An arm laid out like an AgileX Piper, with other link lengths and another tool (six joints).
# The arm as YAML. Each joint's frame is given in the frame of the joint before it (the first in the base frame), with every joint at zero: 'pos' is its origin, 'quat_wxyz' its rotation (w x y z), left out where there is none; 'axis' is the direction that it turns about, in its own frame. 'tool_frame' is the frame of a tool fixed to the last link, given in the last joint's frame.
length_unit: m
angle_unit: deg
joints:
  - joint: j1
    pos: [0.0, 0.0, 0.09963]
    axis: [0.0, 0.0, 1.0]
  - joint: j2
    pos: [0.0, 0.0, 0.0]
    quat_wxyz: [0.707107, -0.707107, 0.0, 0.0]
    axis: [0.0, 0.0, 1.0]
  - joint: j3
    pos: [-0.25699, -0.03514, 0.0]
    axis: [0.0, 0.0, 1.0]
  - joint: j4
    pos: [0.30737, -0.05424, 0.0]
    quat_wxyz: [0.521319, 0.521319, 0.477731, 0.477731]
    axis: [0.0, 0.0, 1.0]
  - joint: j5
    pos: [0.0, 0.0, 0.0]
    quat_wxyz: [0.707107, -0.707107, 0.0, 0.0]
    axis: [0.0, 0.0, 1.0]
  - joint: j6
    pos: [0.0, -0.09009, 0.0]
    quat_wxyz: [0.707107, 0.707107, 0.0, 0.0]
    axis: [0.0, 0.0, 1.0]
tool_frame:
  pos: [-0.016, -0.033, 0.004]
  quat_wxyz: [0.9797, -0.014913, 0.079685, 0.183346]
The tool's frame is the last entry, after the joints.
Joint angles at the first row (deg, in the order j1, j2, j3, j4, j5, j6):
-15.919 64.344 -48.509 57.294 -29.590 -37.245
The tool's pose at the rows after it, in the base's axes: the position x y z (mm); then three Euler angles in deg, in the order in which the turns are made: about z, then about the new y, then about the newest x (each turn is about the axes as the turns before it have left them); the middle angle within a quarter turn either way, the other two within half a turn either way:
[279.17 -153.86 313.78 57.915 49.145 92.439]
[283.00 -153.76 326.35 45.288 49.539 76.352]
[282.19 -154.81 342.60 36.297 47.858 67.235]
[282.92 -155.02 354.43 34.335 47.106 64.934]
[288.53 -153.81 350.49 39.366 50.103 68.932]
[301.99 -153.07 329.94 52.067 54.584 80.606]
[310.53 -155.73 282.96 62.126 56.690 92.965]
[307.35 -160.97 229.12 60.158 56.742 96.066]
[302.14 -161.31 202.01 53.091 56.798 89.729]
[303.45 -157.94 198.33 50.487 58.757 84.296]
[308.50 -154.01 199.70 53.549 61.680 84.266]
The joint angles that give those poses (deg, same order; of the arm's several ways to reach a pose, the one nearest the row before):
-15.918 67.047 -48.016 52.472 -30.842 -30.778
-15.919 69.039 -48.814 38.876 -39.419 -19.255
-15.920 70.084 -51.031 36.567 -44.752 -17.896
-15.918 70.287 -52.980 36.569 -44.910 -18.346
-15.919 70.287 -52.847 36.213 -40.786 -19.500
-15.919 71.592 -51.863 36.212 -33.966 -21.172
-15.919 75.114 -47.829 36.213 -34.275 -21.076
-15.919 80.738 -42.856 36.012 -43.778 -17.724
-15.918 84.720 -39.897 32.590 -53.410 -12.323
-15.919 85.916 -38.994 27.910 -57.096 -10.265
-15.918 85.916 -38.897 23.827 -55.999 -10.265

